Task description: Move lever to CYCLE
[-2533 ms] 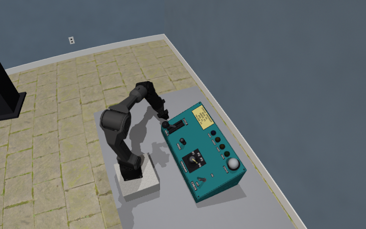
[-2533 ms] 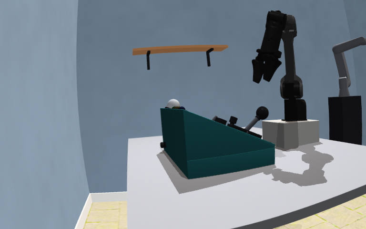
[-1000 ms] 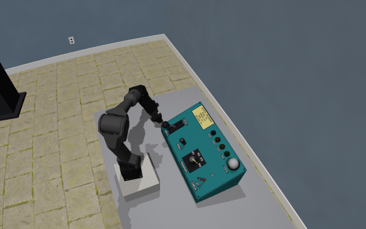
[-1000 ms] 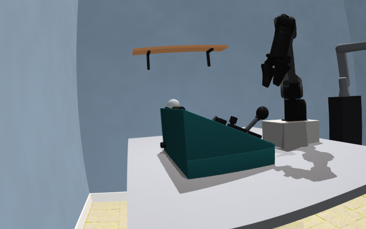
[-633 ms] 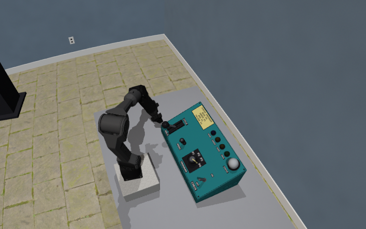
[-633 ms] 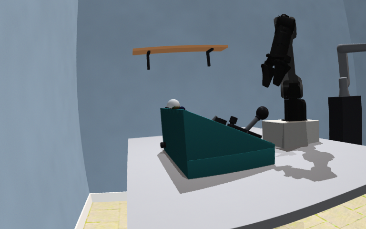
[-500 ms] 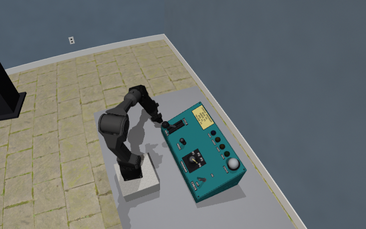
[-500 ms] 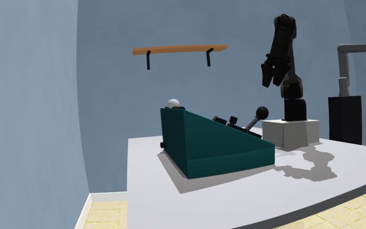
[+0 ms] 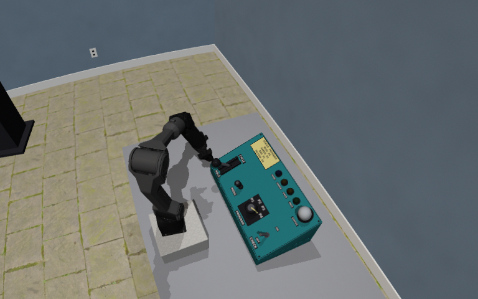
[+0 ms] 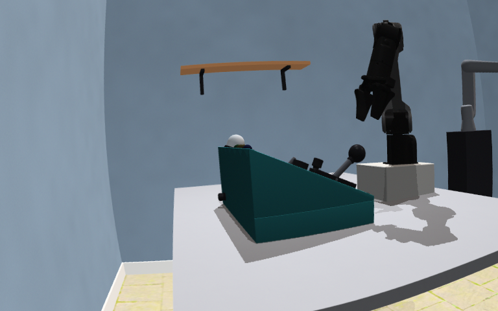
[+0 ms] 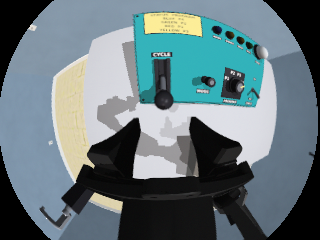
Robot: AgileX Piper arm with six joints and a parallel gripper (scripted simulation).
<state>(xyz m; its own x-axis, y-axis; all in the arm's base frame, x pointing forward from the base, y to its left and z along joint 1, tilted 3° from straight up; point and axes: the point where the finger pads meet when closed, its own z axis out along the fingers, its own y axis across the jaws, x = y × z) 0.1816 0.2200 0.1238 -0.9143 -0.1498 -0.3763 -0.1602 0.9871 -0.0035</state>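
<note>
The mode knob is 11 cm below my hand, 11 cm ahead of it and 10 cm to the right of it. Round my hand: rotary selector (23 cm to the right, 14 cm ahead, 11 cm below); then toggle switch (34 cm to the right, 15 cm ahead, 12 cm below); then teal sloped console (16 cm to the right, 15 cm ahead, 14 cm below).
</note>
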